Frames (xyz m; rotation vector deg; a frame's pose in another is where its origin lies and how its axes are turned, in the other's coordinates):
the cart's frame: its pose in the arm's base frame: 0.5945 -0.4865 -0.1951 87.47 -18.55 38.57
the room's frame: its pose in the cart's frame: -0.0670 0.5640 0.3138 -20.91 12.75 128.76
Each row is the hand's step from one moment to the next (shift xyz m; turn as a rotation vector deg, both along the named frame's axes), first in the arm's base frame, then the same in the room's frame.
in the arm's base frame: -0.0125 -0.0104 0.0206 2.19 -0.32 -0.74
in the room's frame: 0.0147 -0.0158 0.0149 -2.32 0.29 -0.04
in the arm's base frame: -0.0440 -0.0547 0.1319 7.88 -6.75 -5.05
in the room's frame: 0.0610 -0.1108 0.0796 -9.58 4.09 4.96
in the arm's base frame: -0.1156 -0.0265 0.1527 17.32 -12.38 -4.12
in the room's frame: 0.1385 -0.1192 0.0630 -19.35 1.91 9.60
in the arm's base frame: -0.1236 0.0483 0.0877 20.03 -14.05 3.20
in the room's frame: 0.1440 -0.0647 -0.0199 -20.77 -5.53 12.12
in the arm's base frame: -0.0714 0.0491 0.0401 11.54 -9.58 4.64
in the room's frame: 0.0840 -0.0300 -0.0340 -11.62 -5.69 8.89
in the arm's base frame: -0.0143 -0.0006 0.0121 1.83 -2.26 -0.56
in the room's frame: 0.0162 -0.0085 0.0041 -2.20 0.45 1.93
